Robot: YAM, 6 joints.
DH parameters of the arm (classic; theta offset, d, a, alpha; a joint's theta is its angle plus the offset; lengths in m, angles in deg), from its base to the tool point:
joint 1: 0 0.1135 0.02 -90
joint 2: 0 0 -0.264 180
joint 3: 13.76 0 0.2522 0
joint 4: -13.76 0 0.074 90
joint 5: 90 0 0 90
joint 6: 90 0.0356 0 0
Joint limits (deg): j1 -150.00..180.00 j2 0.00..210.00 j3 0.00..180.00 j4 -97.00..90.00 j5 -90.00..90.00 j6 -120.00..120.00
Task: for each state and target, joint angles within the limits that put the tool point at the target. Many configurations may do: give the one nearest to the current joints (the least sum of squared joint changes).
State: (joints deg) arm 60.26 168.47 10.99 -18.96 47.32 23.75
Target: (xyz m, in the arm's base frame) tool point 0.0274 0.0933 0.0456
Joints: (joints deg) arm 90.10 121.81 22.94 -56.02 50.73 23.75
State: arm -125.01 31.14 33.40 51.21 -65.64 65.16
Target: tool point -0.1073 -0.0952 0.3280
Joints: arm -150.00 37.38 23.68 48.34 -53.99 65.16
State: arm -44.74 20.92 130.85 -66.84 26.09 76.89
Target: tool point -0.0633 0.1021 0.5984
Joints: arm -63.97 44.41 130.93 -57.59 19.83 76.89
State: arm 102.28 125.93 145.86 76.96 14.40 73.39
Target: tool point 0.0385 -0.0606 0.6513
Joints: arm 112.84 94.68 172.56 90.00 19.63 73.39
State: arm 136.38 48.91 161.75 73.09 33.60 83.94
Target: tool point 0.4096 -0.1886 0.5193
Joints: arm 154.04 41.17 162.24 29.50 15.91 83.94
